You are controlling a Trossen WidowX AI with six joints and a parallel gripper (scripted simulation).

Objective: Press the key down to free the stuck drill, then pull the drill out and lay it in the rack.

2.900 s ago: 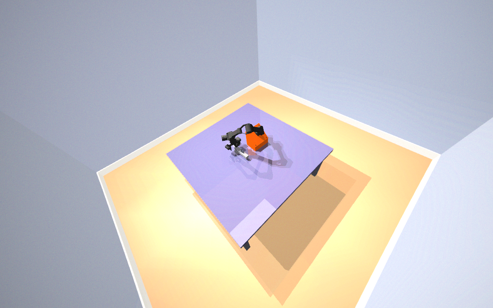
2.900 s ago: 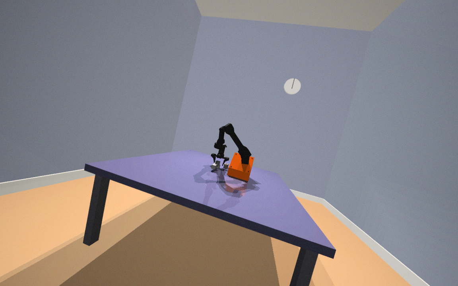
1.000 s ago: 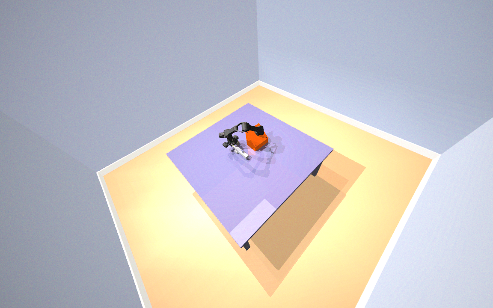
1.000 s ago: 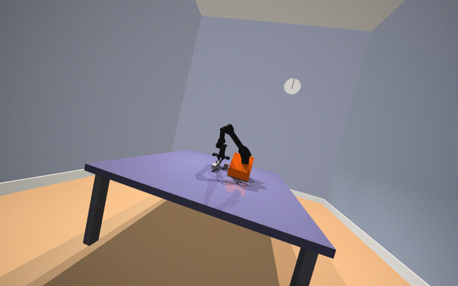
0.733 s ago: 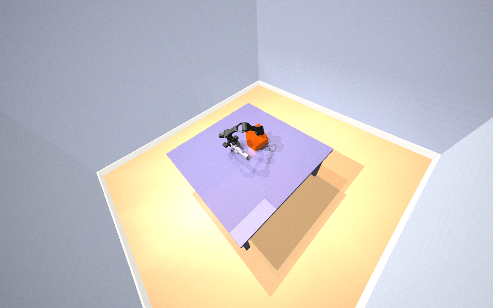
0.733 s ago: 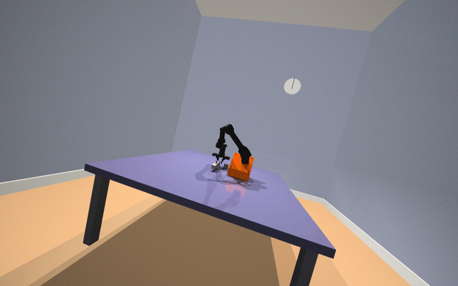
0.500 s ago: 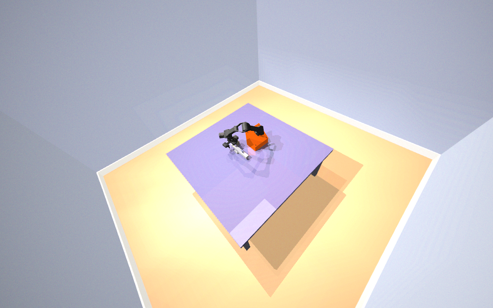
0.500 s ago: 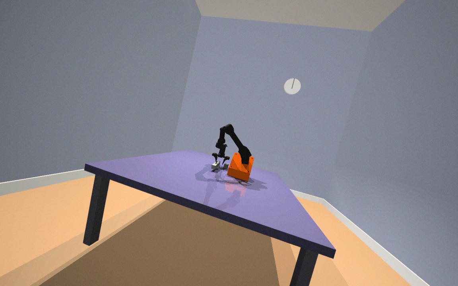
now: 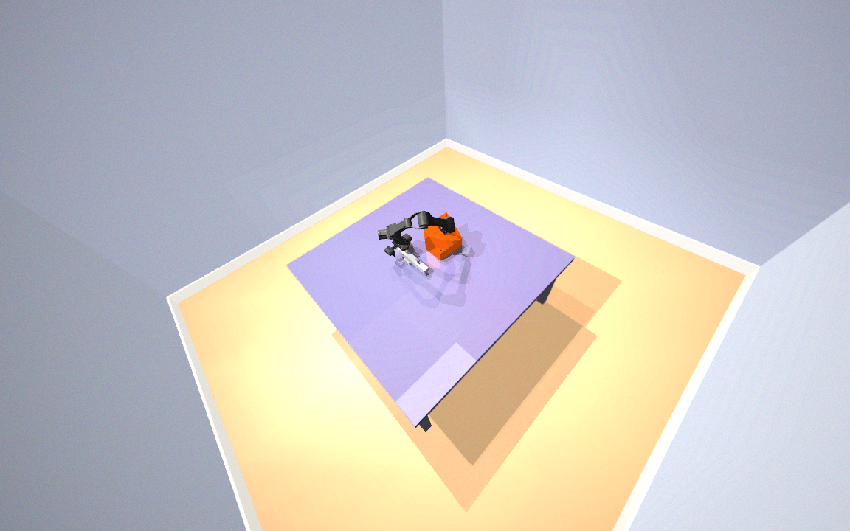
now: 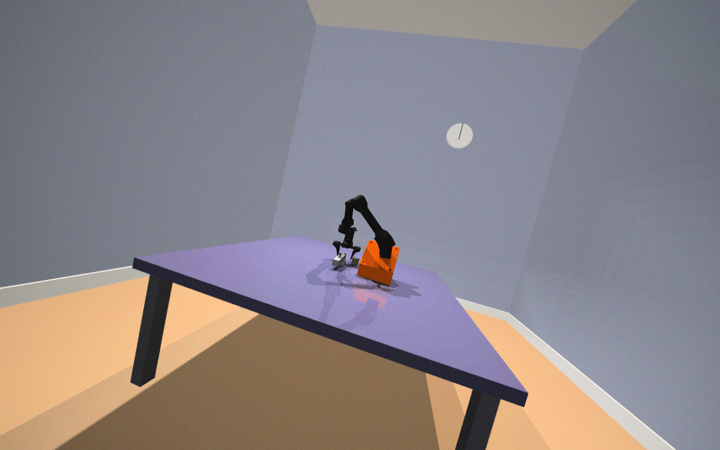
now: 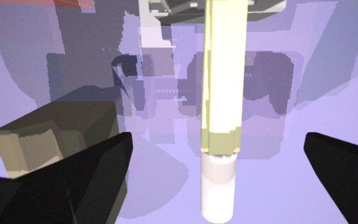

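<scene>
The drill is 5 cm to the left of my gripper tip and 3 cm above it. Also, from my gripper tip: rack 8 cm behind, 1 cm to the right.
</scene>
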